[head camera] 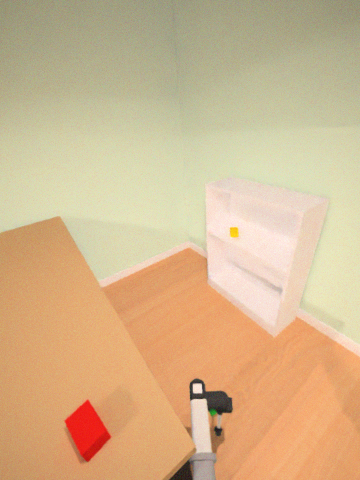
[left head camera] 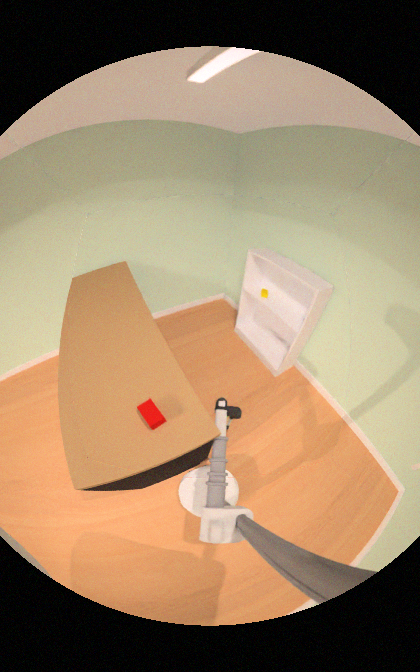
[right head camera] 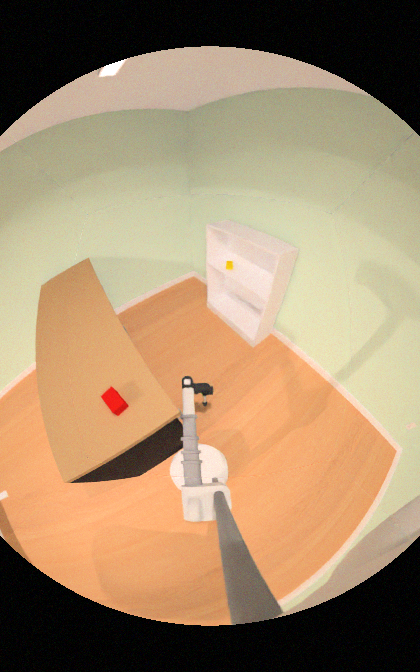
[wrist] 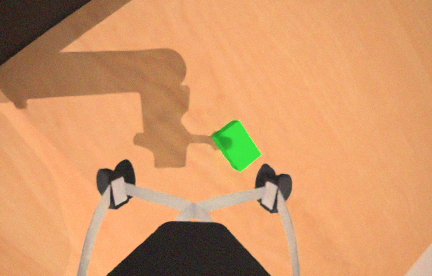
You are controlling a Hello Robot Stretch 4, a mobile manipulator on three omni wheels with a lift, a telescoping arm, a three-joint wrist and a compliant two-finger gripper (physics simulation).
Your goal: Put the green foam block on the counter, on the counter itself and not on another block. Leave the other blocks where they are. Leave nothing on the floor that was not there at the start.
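Frame: origin at the robot's base, x ahead, y left, z up, level; metres.
Where they show: gripper, fingertip midpoint: (wrist: 196, 177).
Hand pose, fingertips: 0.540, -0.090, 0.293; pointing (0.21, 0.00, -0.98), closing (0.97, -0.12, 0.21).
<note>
Each offset is from my fingertips to the top centre of the thing, as dx, dy, dz. Level surfaces: height alone.
The green foam block @(+0.148, -0.011, -0.276) (wrist: 239, 146) (head camera: 213, 412) lies on the wooden floor beside the counter. In the wrist view it is ahead of the fingertips and right of their middle, close to the right one; in the head view the gripper mostly hides it. My gripper (wrist: 196, 177) is open and empty, pointing down above the floor, with its fingers wide apart. The arm's end and gripper are just off the counter's near right corner. The counter @(dz +0.589) (head camera: 45, 320) (left head camera: 105, 350) (right head camera: 75, 340) has a brown top and dark side. A red block @(-0.238, +0.354, +0.634) (head camera: 87, 431) (left head camera: 151, 414) (right head camera: 114, 401) lies on it.
A white shelf unit (head camera: 312, 250) (left head camera: 312, 327) (right head camera: 281, 295) stands near the far corner, with a yellow block @(+1.126, -0.327, +0.368) (head camera: 234, 232) (left head camera: 264, 293) (right head camera: 229, 265) on its middle shelf. The arm runs close past the counter's corner. A dark counter side shows at the wrist view's top left.
</note>
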